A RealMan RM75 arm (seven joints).
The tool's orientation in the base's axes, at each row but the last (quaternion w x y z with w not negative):
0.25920 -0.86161 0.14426 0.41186
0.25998 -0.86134 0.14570 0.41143
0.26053 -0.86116 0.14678 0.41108
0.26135 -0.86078 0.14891 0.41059
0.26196 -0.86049 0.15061 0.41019
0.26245 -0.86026 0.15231 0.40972
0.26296 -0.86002 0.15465 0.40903
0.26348 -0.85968 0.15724 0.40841
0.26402 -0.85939 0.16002 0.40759
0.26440 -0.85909 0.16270 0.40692
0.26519 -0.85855 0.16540 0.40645
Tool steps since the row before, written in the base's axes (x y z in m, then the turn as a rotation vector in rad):
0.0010 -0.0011 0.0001 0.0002 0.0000 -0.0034
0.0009 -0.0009 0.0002 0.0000 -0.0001 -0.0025
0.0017 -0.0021 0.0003 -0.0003 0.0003 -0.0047
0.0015 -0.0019 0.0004 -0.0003 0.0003 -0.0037
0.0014 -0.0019 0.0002 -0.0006 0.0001 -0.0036
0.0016 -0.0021 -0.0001 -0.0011 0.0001 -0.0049
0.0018 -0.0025 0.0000 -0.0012 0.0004 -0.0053
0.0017 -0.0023 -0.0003 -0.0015 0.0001 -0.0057
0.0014 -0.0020 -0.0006 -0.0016 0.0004 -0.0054
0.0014 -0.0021 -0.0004 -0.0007 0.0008 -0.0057
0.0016 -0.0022 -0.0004 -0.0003 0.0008 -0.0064
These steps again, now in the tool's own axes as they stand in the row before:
0.0006 0.0004 -0.0013 0.0028 0.0010 0.0017
0.0004 0.0003 -0.0012 0.0020 0.0009 0.0013
0.0009 0.0008 -0.0024 0.0035 0.0014 0.0028
0.0007 0.0007 -0.0022 0.0027 0.0011 0.0023
0.0008 0.0008 -0.0021 0.0025 0.0014 0.0023
0.0012 0.0010 -0.0022 0.0032 0.0020 0.0033
0.0012 0.0012 -0.0026 0.0034 0.0020 0.0038
0.0014 0.0011 -0.0022 0.0035 0.0025 0.0040
0.0015 0.0011 -0.0017 0.0032 0.0022 0.0041
0.0013 0.0011 -0.0019 0.0040 0.0015 0.0039
0.0014 0.0011 -0.0021 0.0048 0.0016 0.0040

